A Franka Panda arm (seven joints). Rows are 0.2 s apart.
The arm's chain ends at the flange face. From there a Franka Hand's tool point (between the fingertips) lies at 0.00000 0.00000 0.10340 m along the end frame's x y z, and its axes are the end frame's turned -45 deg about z.
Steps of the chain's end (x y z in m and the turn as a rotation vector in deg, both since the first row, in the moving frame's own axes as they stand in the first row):
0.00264 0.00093 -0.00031 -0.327 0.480 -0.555
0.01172 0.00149 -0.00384 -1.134 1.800 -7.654
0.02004 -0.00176 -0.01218 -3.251 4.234 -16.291
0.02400 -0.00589 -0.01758 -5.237 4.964 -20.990
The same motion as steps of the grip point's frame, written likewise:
0.00141 0.00355 -0.00032 -0.571 0.108 -0.555
0.00833 0.01302 -0.00391 -2.075 0.471 -7.654
0.01800 0.02216 -0.01263 -5.293 0.695 -16.291
0.02315 0.02556 -0.01839 -7.213 -0.193 -20.990

